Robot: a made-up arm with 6 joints. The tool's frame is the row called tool. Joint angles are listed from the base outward.
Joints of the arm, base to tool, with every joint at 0 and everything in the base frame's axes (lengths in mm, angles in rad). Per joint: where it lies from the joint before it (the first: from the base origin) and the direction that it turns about. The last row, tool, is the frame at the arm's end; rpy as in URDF.
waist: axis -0.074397 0.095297 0.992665 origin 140 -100 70
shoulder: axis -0.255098 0.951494 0.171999 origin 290 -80 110
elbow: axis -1 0 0 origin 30 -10 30
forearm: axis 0 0 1 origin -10 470 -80
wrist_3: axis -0.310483 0.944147 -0.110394 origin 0 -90 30
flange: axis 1 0 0 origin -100 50 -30
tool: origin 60 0 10 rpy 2.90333 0.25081 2.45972
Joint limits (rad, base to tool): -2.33..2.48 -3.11..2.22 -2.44..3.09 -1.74..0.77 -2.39..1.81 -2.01..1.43
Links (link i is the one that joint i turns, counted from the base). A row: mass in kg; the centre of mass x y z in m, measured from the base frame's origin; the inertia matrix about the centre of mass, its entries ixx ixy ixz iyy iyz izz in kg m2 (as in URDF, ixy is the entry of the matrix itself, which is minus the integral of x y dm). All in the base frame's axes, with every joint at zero. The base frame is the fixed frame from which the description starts. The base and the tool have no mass.
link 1: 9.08; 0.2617 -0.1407 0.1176; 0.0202 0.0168 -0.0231 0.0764 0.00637 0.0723
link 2: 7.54; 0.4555 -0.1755 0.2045; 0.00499 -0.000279 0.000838 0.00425 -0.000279 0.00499
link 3: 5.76; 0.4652 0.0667 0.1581; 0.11 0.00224 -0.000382 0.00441 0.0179 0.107
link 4: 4.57; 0.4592 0.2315 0.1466; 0.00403 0 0 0.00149 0.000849 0.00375
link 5: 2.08; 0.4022 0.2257 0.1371; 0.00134 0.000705 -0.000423 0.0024 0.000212 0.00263
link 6: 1.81; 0.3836 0.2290 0.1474; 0.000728 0 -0.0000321 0.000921 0 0.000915
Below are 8 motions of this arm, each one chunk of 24 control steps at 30 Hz.
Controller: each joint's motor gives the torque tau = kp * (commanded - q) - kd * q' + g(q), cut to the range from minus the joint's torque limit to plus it. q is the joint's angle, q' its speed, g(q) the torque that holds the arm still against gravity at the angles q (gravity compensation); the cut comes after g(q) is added. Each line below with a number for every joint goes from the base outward.
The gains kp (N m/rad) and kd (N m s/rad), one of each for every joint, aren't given. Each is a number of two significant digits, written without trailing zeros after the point. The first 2 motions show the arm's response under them.
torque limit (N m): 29 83 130 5.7 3.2 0.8
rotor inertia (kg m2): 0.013 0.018 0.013 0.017 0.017 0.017
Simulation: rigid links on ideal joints. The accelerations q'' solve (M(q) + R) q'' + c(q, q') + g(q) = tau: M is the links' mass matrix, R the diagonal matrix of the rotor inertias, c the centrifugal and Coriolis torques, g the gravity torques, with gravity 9.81 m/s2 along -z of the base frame. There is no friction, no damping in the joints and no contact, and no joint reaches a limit. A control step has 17 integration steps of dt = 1/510 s. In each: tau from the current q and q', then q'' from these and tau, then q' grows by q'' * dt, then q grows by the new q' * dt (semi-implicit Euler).
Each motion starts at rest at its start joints. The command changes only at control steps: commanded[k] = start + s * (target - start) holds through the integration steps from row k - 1 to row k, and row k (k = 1, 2, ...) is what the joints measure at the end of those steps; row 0 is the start. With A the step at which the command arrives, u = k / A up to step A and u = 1 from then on. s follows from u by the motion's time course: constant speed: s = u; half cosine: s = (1 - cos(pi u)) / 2; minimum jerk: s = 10 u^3 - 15 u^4 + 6 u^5; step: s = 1 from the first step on.
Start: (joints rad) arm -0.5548 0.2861 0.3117 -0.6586 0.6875 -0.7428
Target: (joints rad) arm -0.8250 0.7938 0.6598 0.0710 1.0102 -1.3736
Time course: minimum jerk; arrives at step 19
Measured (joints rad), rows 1 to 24:
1: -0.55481 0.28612 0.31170 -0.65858 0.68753 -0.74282
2: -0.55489 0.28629 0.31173 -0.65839 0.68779 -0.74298
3: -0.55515 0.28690 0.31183 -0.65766 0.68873 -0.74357
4: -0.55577 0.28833 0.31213 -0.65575 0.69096 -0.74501
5: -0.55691 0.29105 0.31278 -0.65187 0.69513 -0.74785
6: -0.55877 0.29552 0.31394 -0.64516 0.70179 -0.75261
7: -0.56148 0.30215 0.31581 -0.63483 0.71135 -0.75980
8: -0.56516 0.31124 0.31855 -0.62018 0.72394 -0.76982
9: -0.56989 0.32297 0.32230 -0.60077 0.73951 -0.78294
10: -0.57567 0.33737 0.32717 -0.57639 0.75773 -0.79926
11: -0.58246 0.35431 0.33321 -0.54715 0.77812 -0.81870
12: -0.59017 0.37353 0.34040 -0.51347 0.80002 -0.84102
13: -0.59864 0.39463 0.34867 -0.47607 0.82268 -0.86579
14: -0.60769 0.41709 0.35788 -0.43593 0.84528 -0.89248
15: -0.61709 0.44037 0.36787 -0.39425 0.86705 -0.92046
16: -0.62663 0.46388 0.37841 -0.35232 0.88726 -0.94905
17: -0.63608 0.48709 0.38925 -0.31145 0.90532 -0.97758
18: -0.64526 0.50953 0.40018 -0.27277 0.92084 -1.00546
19: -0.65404 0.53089 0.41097 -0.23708 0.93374 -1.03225
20: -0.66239 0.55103 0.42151 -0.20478 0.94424 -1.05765
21: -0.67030 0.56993 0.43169 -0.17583 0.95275 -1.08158
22: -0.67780 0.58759 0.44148 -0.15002 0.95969 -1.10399
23: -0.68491 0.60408 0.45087 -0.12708 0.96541 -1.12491
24: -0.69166 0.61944 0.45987 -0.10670 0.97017 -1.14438
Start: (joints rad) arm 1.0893 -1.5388 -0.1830 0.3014 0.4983 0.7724
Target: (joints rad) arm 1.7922 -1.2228 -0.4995 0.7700 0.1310 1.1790
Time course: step
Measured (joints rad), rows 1 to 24:
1: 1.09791 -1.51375 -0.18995 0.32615 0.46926 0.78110
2: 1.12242 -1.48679 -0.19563 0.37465 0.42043 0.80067
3: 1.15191 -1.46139 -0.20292 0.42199 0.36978 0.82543
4: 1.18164 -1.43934 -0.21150 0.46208 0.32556 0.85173
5: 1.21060 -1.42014 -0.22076 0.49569 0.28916 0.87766
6: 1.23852 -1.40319 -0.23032 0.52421 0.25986 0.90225
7: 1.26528 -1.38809 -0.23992 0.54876 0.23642 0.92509
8: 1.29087 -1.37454 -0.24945 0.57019 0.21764 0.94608
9: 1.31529 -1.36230 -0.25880 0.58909 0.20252 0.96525
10: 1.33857 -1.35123 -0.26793 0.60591 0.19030 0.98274
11: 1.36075 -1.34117 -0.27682 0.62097 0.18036 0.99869
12: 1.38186 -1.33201 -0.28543 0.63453 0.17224 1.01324
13: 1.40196 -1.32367 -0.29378 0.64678 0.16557 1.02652
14: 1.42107 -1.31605 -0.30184 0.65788 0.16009 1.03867
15: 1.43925 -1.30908 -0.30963 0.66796 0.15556 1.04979
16: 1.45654 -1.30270 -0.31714 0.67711 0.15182 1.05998
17: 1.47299 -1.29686 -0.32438 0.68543 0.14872 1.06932
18: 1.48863 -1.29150 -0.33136 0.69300 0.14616 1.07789
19: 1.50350 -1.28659 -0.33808 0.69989 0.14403 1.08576
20: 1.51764 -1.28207 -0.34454 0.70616 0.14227 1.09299
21: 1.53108 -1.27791 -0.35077 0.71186 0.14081 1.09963
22: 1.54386 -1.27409 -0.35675 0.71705 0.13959 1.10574
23: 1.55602 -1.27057 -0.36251 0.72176 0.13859 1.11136
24: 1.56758 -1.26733 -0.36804 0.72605 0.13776 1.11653
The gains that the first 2 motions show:
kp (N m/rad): 140 28 59 3.4 2.7 0.65
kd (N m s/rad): 97 12 50 1.2 0.65 0.31
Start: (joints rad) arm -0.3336 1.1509 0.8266 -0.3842 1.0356 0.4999
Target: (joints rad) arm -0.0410 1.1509 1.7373 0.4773 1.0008 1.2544
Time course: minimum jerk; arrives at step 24
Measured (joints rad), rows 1 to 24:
1: -0.33359 1.15090 0.82661 -0.38419 1.03561 0.49991
2: -0.33355 1.15089 0.82668 -0.38405 1.03572 0.49999
3: -0.33339 1.15084 0.82693 -0.38355 1.03604 0.50029
4: -0.33302 1.15073 0.82759 -0.38227 1.03673 0.50105
5: -0.33232 1.15052 0.82889 -0.37966 1.03789 0.50260
6: -0.33117 1.15019 0.83115 -0.37512 1.03954 0.50530
7: -0.32947 1.14970 0.83466 -0.36805 1.04165 0.50955
8: -0.32710 1.14906 0.83972 -0.35788 1.04413 0.51572
9: -0.32398 1.14826 0.84659 -0.34416 1.04680 0.52416
10: -0.32005 1.14733 0.85547 -0.32659 1.04949 0.53515
11: -0.31528 1.14631 0.86653 -0.30499 1.05197 0.54888
12: -0.30966 1.14524 0.87984 -0.27939 1.05404 0.56546
13: -0.30323 1.14419 0.89542 -0.24995 1.05551 0.58490
14: -0.29603 1.14321 0.91319 -0.21703 1.05620 0.60709
15: -0.28815 1.14237 0.93303 -0.18108 1.05601 0.63183
16: -0.27970 1.14172 0.95470 -0.14268 1.05486 0.65882
17: -0.27080 1.14129 0.97793 -0.10251 1.05272 0.68768
18: -0.26159 1.14112 1.00241 -0.06128 1.04963 0.71796
19: -0.25223 1.14121 1.02776 -0.01977 1.04565 0.74917
20: -0.24286 1.14156 1.05361 0.02128 1.04089 0.78079
21: -0.23360 1.14214 1.07957 0.06114 1.03551 0.81229
22: -0.22458 1.14294 1.10532 0.09918 1.02968 0.84319
23: -0.21589 1.14389 1.13053 0.13487 1.02363 0.87307
24: -0.20758 1.14497 1.15501 0.16788 1.01762 0.90158

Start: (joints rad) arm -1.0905 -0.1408 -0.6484 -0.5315 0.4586 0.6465
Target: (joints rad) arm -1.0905 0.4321 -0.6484 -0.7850 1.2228 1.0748
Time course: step
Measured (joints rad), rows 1 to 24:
1: -1.08949 -0.12267 -0.65102 -0.54413 0.48986 0.66034
2: -1.08885 -0.09083 -0.65326 -0.56779 0.56173 0.68566
3: -1.08861 -0.05557 -0.65460 -0.59255 0.64640 0.71311
4: -1.08857 -0.02018 -0.65545 -0.61530 0.72972 0.73952
5: -1.08868 0.01404 -0.65601 -0.63532 0.80586 0.76389
6: -1.08887 0.04653 -0.65638 -0.65263 0.87298 0.78610
7: -1.08913 0.07707 -0.65659 -0.66750 0.93099 0.80632
8: -1.08941 0.10561 -0.65666 -0.68025 0.98052 0.82477
9: -1.08969 0.13217 -0.65660 -0.69121 1.02247 0.84172
10: -1.08995 0.15679 -0.65644 -0.70067 1.05779 0.85736
11: -1.09019 0.17957 -0.65619 -0.70890 1.08740 0.87186
12: -1.09041 0.20060 -0.65589 -0.71609 1.11212 0.88536
13: -1.09059 0.21997 -0.65553 -0.72243 1.13268 0.89796
14: -1.09074 0.23780 -0.65514 -0.72807 1.14973 0.90976
15: -1.09086 0.25418 -0.65473 -0.73311 1.16381 0.92081
16: -1.09095 0.26922 -0.65432 -0.73764 1.17542 0.93117
17: -1.09102 0.28302 -0.65390 -0.74173 1.18494 0.94090
18: -1.09107 0.29566 -0.65349 -0.74544 1.19274 0.95002
19: -1.09110 0.30725 -0.65309 -0.74883 1.19909 0.95858
20: -1.09112 0.31786 -0.65270 -0.75191 1.20426 0.96661
21: -1.09112 0.32758 -0.65233 -0.75473 1.20843 0.97413
22: -1.09112 0.33647 -0.65198 -0.75731 1.21180 0.98118
23: -1.09111 0.34461 -0.65165 -0.75968 1.21450 0.98778
24: -1.09109 0.35206 -0.65134 -0.76184 1.21666 0.99394

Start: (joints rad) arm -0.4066 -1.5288 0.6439 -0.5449 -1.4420 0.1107
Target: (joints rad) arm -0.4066 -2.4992 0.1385 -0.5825 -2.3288 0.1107
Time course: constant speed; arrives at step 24
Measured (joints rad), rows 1 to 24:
1: -0.40665 -1.52916 0.64367 -0.54577 -1.44304 0.11068
2: -0.40672 -1.53051 0.64303 -0.54793 -1.44634 0.11058
3: -0.40679 -1.53333 0.64187 -0.55118 -1.45249 0.11036
4: -0.40683 -1.53794 0.64011 -0.55519 -1.46169 0.11001
5: -0.40684 -1.54459 0.63771 -0.55966 -1.47395 0.10953
6: -0.40683 -1.55340 0.63466 -0.56434 -1.48919 0.10894
7: -0.40680 -1.56448 0.63095 -0.56902 -1.50723 0.10826
8: -0.40677 -1.57784 0.62657 -0.57357 -1.52788 0.10750
9: -0.40674 -1.59347 0.62156 -0.57785 -1.55092 0.10669
10: -0.40671 -1.61133 0.61591 -0.58179 -1.57614 0.10584
11: -0.40671 -1.63134 0.60965 -0.58533 -1.60331 0.10497
12: -0.40673 -1.65340 0.60281 -0.58843 -1.63222 0.10408
13: -0.40678 -1.67741 0.59540 -0.59106 -1.66267 0.10319
14: -0.40686 -1.70326 0.58745 -0.59323 -1.69447 0.10231
15: -0.40698 -1.73082 0.57898 -0.59493 -1.72745 0.10144
16: -0.40713 -1.75996 0.57001 -0.59616 -1.76145 0.10060
17: -0.40733 -1.79056 0.56056 -0.59695 -1.79630 0.09978
18: -0.40755 -1.82250 0.55065 -0.59730 -1.83189 0.09900
19: -0.40781 -1.85564 0.54030 -0.59725 -1.86809 0.09826
20: -0.40810 -1.88988 0.52953 -0.59683 -1.90478 0.09757
21: -0.40841 -1.92510 0.51835 -0.59606 -1.94188 0.09692
22: -0.40875 -1.96119 0.50678 -0.59499 -1.97929 0.09632
23: -0.40909 -1.99806 0.49484 -0.59363 -2.01694 0.09578
24: -0.40945 -2.03560 0.48253 -0.59205 -2.05477 0.09528

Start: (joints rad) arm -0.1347 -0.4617 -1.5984 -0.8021 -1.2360 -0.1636
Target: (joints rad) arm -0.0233 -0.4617 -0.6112 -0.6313 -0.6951 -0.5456
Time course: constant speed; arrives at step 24
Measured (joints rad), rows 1 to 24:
1: -0.13468 -0.46182 -1.59787 -0.80177 -1.23494 -0.16409
2: -0.13455 -0.46218 -1.59623 -0.80092 -1.23171 -0.16552
3: -0.13426 -0.46279 -1.59325 -0.79958 -1.22597 -0.16799
4: -0.13378 -0.46362 -1.58887 -0.79782 -1.21772 -0.17150
5: -0.13312 -0.46464 -1.58306 -0.79570 -1.20718 -0.17597
6: -0.13227 -0.46580 -1.57587 -0.79327 -1.19460 -0.18134
7: -0.13124 -0.46705 -1.56731 -0.79055 -1.18026 -0.18754
8: -0.13003 -0.46836 -1.55745 -0.78756 -1.16442 -0.19451
9: -0.12865 -0.46968 -1.54634 -0.78433 -1.14732 -0.20218
10: -0.12711 -0.47098 -1.53401 -0.78087 -1.12916 -0.21050
11: -0.12542 -0.47224 -1.52052 -0.77719 -1.11013 -0.21941
12: -0.12358 -0.47341 -1.50591 -0.77330 -1.09039 -0.22887
13: -0.12159 -0.47450 -1.49023 -0.76922 -1.07007 -0.23883
14: -0.11946 -0.47547 -1.47351 -0.76495 -1.04929 -0.24925
15: -0.11720 -0.47632 -1.45581 -0.76050 -1.02813 -0.26010
16: -0.11482 -0.47702 -1.43715 -0.75588 -1.00668 -0.27135
17: -0.11231 -0.47758 -1.41758 -0.75110 -0.98500 -0.28296
18: -0.10969 -0.47799 -1.39713 -0.74618 -0.96316 -0.29491
19: -0.10696 -0.47825 -1.37584 -0.74111 -0.94119 -0.30716
20: -0.10412 -0.47836 -1.35374 -0.73590 -0.91913 -0.31971
21: -0.10118 -0.47831 -1.33086 -0.73057 -0.89702 -0.33253
22: -0.09814 -0.47812 -1.30723 -0.72511 -0.87488 -0.34559
23: -0.09501 -0.47779 -1.28289 -0.71955 -0.85272 -0.35889
24: -0.09180 -0.47734 -1.25786 -0.71388 -0.83056 -0.37240

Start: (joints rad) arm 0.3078 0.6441 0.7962 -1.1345 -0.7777 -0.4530
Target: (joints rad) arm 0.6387 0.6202 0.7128 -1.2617 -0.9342 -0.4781
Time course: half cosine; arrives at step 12
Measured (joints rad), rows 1 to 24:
1: 0.30797 0.64407 0.79619 -1.13449 -0.77786 -0.45301
2: 0.30873 0.64395 0.79613 -1.13452 -0.77864 -0.45305
3: 0.31051 0.64368 0.79596 -1.13482 -0.78065 -0.45315
4: 0.31369 0.64323 0.79558 -1.13568 -0.78438 -0.45331
5: 0.31851 0.64257 0.79494 -1.13736 -0.79012 -0.45357
6: 0.32508 0.64170 0.79397 -1.14009 -0.79794 -0.45394
7: 0.33337 0.64063 0.79264 -1.14397 -0.80770 -0.45444
8: 0.34323 0.63938 0.79096 -1.14904 -0.81906 -0.45508
9: 0.35436 0.63799 0.78894 -1.15520 -0.83149 -0.45587
10: 0.36637 0.63652 0.78662 -1.16227 -0.84438 -0.45680
11: 0.37879 0.63502 0.78409 -1.16999 -0.85702 -0.45784
12: 0.39109 0.63357 0.78143 -1.17803 -0.86869 -0.45899
13: 0.40293 0.63221 0.77873 -1.18601 -0.87889 -0.46020
14: 0.41423 0.63094 0.77606 -1.19360 -0.88751 -0.46146
15: 0.42499 0.62977 0.77346 -1.20064 -0.89471 -0.46273
16: 0.43523 0.62868 0.77093 -1.20709 -0.90070 -0.46399
17: 0.44499 0.62769 0.76850 -1.21294 -0.90569 -0.46521
18: 0.45428 0.62678 0.76615 -1.21824 -0.90986 -0.46638
19: 0.46313 0.62597 0.76390 -1.22303 -0.91334 -0.46748
20: 0.47155 0.62524 0.76174 -1.22734 -0.91627 -0.46850
21: 0.47957 0.62459 0.75967 -1.23121 -0.91873 -0.46944
22: 0.48720 0.62402 0.75768 -1.23469 -0.92079 -0.47031
23: 0.49447 0.62352 0.75578 -1.23782 -0.92254 -0.47110
24: 0.50139 0.62308 0.75395 -1.24062 -0.92401 -0.47182

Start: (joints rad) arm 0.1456 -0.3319 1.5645 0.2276 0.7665 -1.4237
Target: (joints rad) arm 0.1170 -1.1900 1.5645 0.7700 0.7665 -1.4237
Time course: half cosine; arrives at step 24
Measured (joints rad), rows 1 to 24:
1: 0.14559 -0.33194 1.56450 0.22760 0.76647 -1.42372
2: 0.14556 -0.33214 1.56451 0.22762 0.76634 -1.42379
3: 0.14549 -0.33274 1.56454 0.22776 0.76602 -1.42400
4: 0.14536 -0.33400 1.56461 0.22816 0.76544 -1.42439
5: 0.14514 -0.33624 1.56472 0.22905 0.76455 -1.42502
6: 0.14484 -0.33979 1.56490 0.23066 0.76333 -1.42593
7: 0.14444 -0.34496 1.56514 0.23325 0.76181 -1.42713
8: 0.14393 -0.35206 1.56544 0.23706 0.76004 -1.42861
9: 0.14333 -0.36135 1.56579 0.24233 0.75808 -1.43036
10: 0.14264 -0.37308 1.56620 0.24925 0.75601 -1.43234
11: 0.14187 -0.38740 1.56663 0.25798 0.75395 -1.43451
12: 0.14104 -0.40444 1.56709 0.26864 0.75199 -1.43681
13: 0.14017 -0.42426 1.56754 0.28130 0.75024 -1.43917
14: 0.13927 -0.44683 1.56796 0.29599 0.74879 -1.44154
15: 0.13837 -0.47209 1.56834 0.31267 0.74775 -1.44383
16: 0.13748 -0.49988 1.56866 0.33130 0.74717 -1.44597
17: 0.13663 -0.53000 1.56890 0.35177 0.74712 -1.44789
18: 0.13583 -0.56217 1.56904 0.37391 0.74763 -1.44950
19: 0.13509 -0.59606 1.56908 0.39755 0.74871 -1.45075
20: 0.13443 -0.63131 1.56900 0.42245 0.75033 -1.45155
21: 0.13384 -0.66749 1.56879 0.44834 0.75248 -1.45186
22: 0.13332 -0.70415 1.56846 0.47491 0.75509 -1.45163
23: 0.13287 -0.74082 1.56800 0.50179 0.75809 -1.45082
24: 0.13247 -0.77701 1.56743 0.52862 0.76140 -1.44941

